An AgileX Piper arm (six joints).
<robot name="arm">
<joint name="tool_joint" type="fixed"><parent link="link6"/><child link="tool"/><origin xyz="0 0 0" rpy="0 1.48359 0"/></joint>
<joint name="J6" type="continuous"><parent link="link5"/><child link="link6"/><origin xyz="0.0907 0 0.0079"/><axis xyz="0.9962 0 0.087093"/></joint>
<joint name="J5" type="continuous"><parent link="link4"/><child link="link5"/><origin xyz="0 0 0"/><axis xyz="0 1 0"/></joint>
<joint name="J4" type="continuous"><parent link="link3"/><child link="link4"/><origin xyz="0.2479 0 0.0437"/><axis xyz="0.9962 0 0.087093"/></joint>
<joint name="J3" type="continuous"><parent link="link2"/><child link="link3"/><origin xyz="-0.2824 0 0.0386"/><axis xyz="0 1 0"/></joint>
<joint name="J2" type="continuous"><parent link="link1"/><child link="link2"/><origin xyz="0 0 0"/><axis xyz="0 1 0"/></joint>
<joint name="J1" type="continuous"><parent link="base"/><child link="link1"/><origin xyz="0 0 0.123"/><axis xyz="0 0 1"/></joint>
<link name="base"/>
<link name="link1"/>
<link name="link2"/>
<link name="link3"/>
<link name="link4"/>
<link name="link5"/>
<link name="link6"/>
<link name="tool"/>
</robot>
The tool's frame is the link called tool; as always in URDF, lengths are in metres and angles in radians. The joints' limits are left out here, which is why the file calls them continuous.
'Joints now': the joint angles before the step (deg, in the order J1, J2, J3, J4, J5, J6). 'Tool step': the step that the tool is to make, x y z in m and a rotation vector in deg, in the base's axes. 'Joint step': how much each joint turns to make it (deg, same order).
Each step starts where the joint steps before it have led.
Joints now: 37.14, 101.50, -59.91, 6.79, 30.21, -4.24
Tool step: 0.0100, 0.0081, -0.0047, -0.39, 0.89, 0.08
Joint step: 0.01, 2.93, -3.20, 0.22, 1.23, -0.09
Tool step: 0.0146, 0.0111, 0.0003, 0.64, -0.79, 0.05
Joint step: -0.01, 2.97, -4.46, 0.01, 0.47, -0.02
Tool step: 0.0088, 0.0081, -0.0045, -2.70, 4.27, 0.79
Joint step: 0.01, 3.59, -5.25, 0.00, 6.76, -0.10
